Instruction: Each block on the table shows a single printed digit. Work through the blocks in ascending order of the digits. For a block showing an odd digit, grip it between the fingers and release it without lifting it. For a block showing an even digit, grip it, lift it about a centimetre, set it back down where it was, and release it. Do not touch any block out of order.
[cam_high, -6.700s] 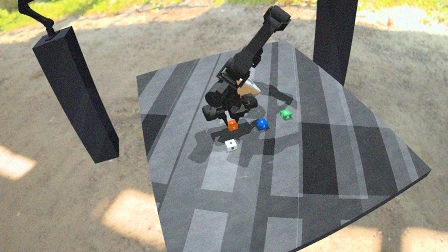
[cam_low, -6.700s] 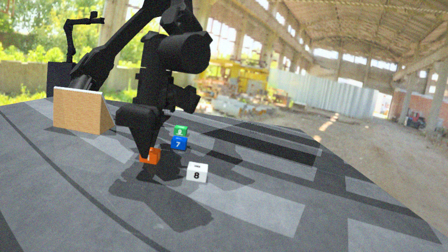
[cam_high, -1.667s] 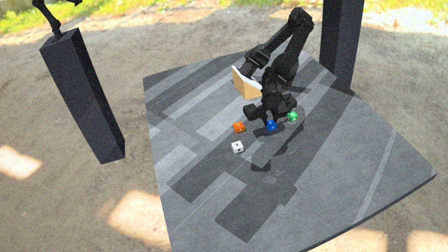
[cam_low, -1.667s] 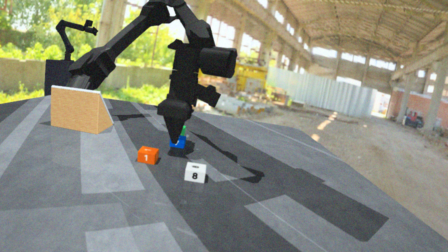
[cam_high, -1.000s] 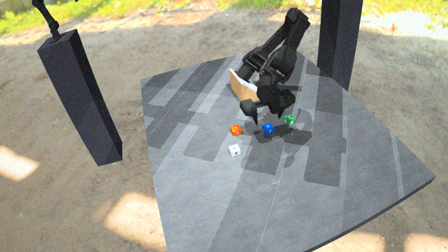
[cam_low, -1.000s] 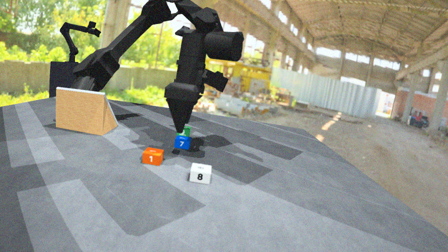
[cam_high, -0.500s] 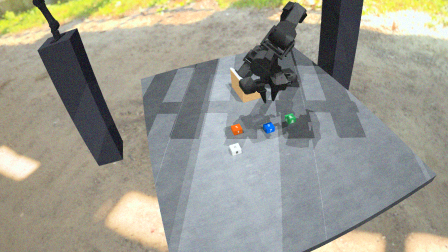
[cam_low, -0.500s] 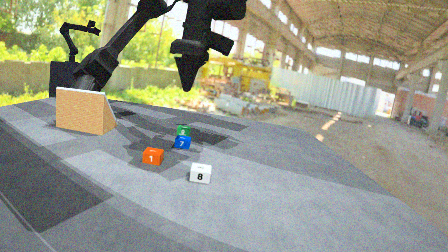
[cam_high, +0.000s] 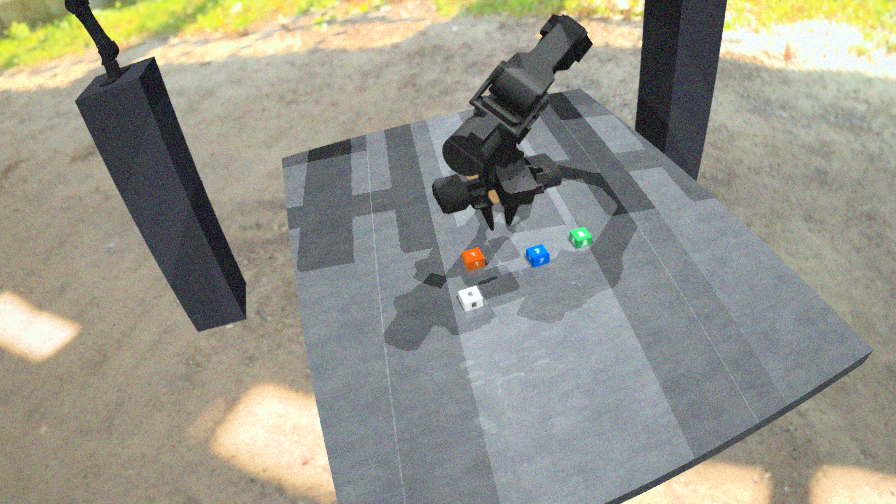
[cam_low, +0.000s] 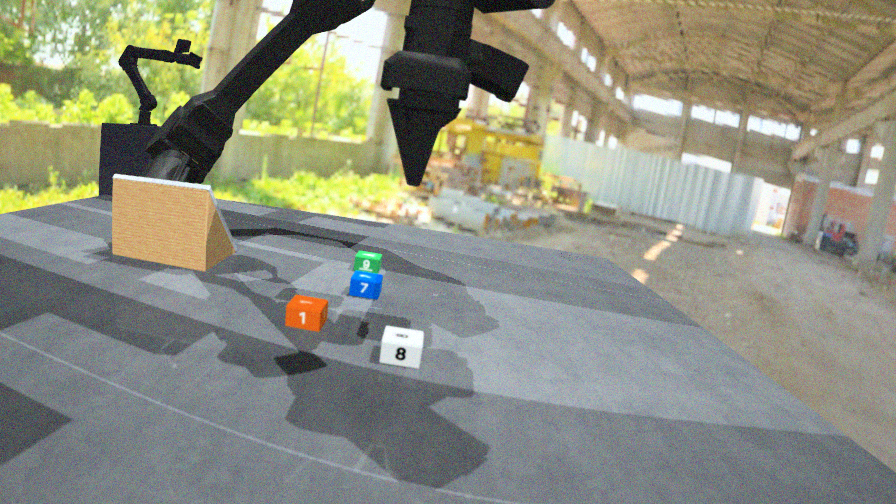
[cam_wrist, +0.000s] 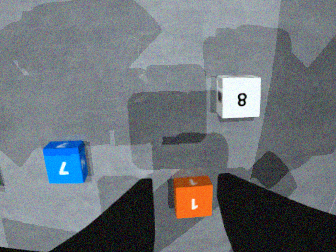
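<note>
My gripper tip is now 13 cm above the white block marked 8, 6 cm to the left of it and 1 cm short of it. From my gripper tip the other things lie so: blue block marked 7: 13 cm below, 9 cm to the left, 4 cm behind; green block: 18 cm to the left, 13 cm below, 6 cm behind; orange block marked 1: 13 cm below, 8 cm behind, 2 cm to the right.
</note>
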